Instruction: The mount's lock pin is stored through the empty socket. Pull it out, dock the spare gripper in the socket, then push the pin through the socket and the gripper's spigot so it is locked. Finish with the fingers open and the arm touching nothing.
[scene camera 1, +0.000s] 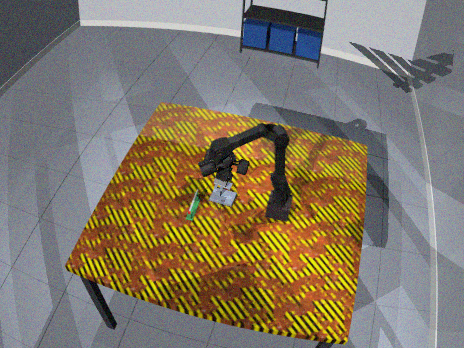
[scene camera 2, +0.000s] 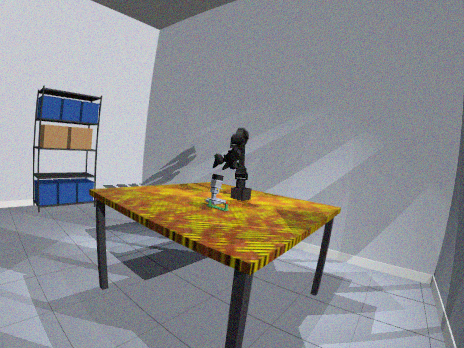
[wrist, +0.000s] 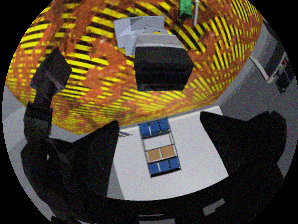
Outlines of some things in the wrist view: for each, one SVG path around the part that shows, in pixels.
My gripper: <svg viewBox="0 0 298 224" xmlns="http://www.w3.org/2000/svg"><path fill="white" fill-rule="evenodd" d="M51 217L52 224L68 224L68 222L61 221L60 218L55 216ZM286 117L277 111L258 113L253 119L242 121L201 111L202 128L205 128L205 132L212 140L229 176L208 188L165 200L128 201L106 197L120 132L117 120L97 128L96 131L73 143L44 136L40 137L40 140L31 139L24 145L24 149L21 149L21 163L25 177L41 201L65 216L88 224L140 224L140 221L161 221L168 218L176 218L176 224L250 224L266 208L282 184L283 176L277 163L286 147ZM164 213L164 216L141 216L141 214ZM223 197L225 204L218 206L216 212L204 216L202 209L220 201Z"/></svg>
A spare gripper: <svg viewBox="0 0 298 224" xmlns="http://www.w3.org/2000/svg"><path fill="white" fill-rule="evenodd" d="M137 34L136 56L133 59L134 69L136 69L134 77L136 77L137 91L184 91L194 64L192 59L190 59L188 51L186 51L181 41L178 40L178 37L166 34Z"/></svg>
